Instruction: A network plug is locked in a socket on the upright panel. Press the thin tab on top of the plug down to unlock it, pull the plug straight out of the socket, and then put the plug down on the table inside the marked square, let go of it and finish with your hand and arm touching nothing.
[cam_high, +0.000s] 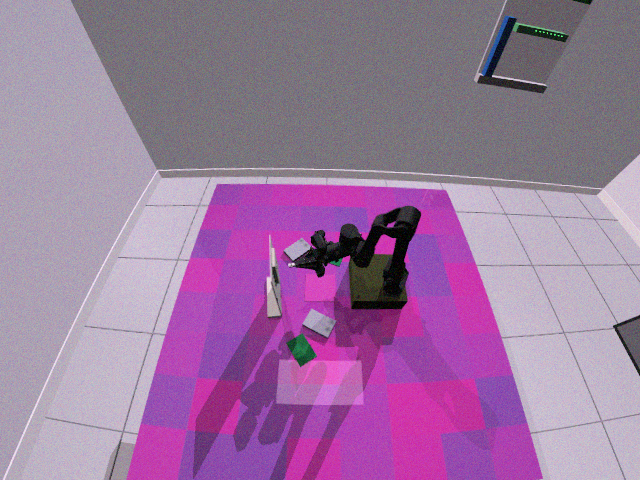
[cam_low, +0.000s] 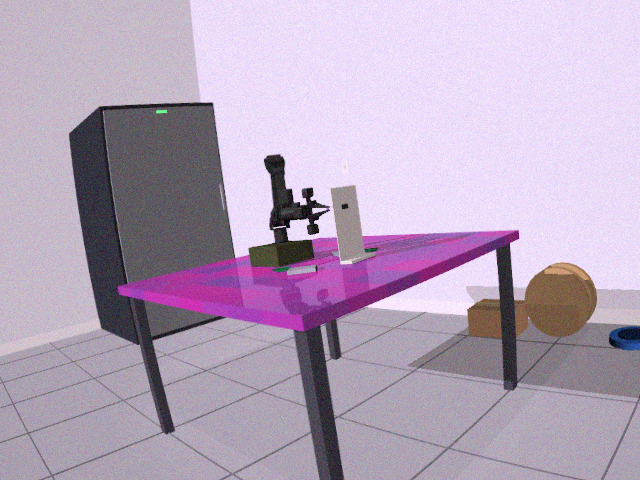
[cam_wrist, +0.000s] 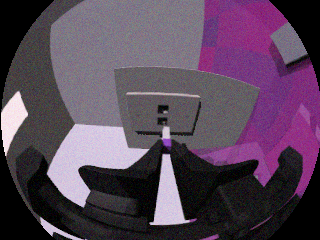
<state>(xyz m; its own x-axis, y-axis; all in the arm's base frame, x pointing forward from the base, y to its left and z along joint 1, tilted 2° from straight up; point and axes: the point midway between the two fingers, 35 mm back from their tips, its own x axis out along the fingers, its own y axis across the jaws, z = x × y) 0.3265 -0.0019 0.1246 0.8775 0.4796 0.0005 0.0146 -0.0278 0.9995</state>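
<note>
The marked square is 21 cm below my gripper tip, 8 cm behind it and 3 cm to the right of it. The rest, counted from my gripper tip: green card: 22 cm to the left, 21 cm below, 5 cm behind; upright white panel: 8 cm below, 7 cm ahead, 2 cm to the left; pale network plug: 1 cm ahead.
</note>
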